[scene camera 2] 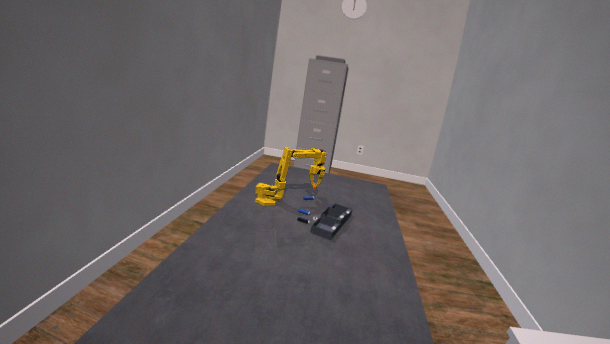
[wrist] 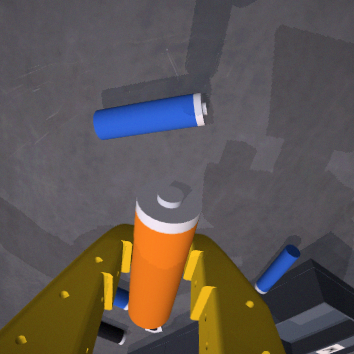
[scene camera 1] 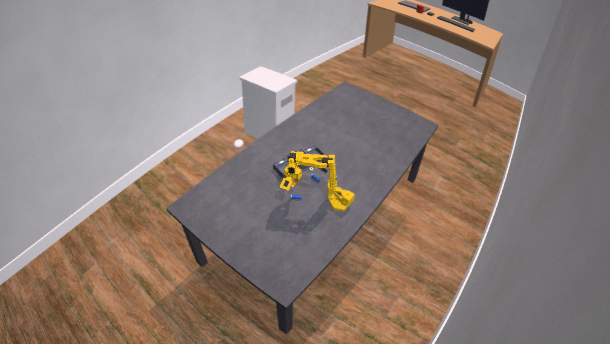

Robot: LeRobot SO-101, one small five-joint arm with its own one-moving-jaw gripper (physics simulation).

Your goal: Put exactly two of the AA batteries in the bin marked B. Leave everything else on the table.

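Places are measured from the arm's base along level axes (x ahead, y right, z down), in metres.
Pixels of known places: hand, its tool point: (scene camera 2: 312, 185) (wrist: 134, 242) (scene camera 1: 295, 185); arm's base, origin of its link: (scene camera 2: 271, 201) (scene camera 1: 337, 200).
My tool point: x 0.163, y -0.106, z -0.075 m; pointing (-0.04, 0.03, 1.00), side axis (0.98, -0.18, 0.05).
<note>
For each thing: its top centre in the pictures, then the offset to it from my tool point. Level surfaces: height alone.
- orange battery, centre of its top: (wrist: 152, 287) dx +0.008, dy +0.005, dz -0.007 m
- second blue battery, centre of its top: (wrist: 100, 297) (scene camera 2: 304, 210) (scene camera 1: 315, 176) dx -0.004, dy +0.151, dz +0.060 m
- third blue battery, centre of its top: (wrist: 276, 276) dx +0.099, dy +0.069, dz +0.065 m
- black battery, centre of its top: (wrist: 99, 336) (scene camera 2: 303, 218) dx +0.007, dy +0.226, dz +0.060 m
- small white ring-like thing, centre of its top: (scene camera 2: 315, 218) (scene camera 1: 311, 168) dx +0.048, dy +0.188, dz +0.066 m
- dark table, height of its surface: dz +0.075 m
My gripper (scene camera 1: 293, 184) (scene camera 2: 315, 186) (wrist: 161, 267) is shut on an orange battery (wrist: 162, 257), its silver end pointing out past the jaws, and holds it above the table. A blue battery (scene camera 1: 296, 197) (scene camera 2: 308, 198) (wrist: 150, 117) lies on the table ahead of the jaws in the wrist view. A second blue battery (scene camera 1: 315, 178) (scene camera 2: 303, 211) (wrist: 121, 298) lies nearer the tray, partly hidden by a jaw in the wrist view. A third blue battery (wrist: 278, 269) lies beside the dark tray of bins (scene camera 2: 322, 234) (wrist: 299, 291). Which bin is B cannot be read.
A black battery (scene camera 2: 303, 220) (wrist: 112, 332) lies beside the second blue one. A small white ring-like thing (scene camera 1: 311, 169) (scene camera 2: 315, 218) lies close to the tray. The yellow arm's base (scene camera 1: 341, 199) (scene camera 2: 266, 195) stands on the dark table (scene camera 1: 260, 260) (scene camera 2: 240, 300).
</note>
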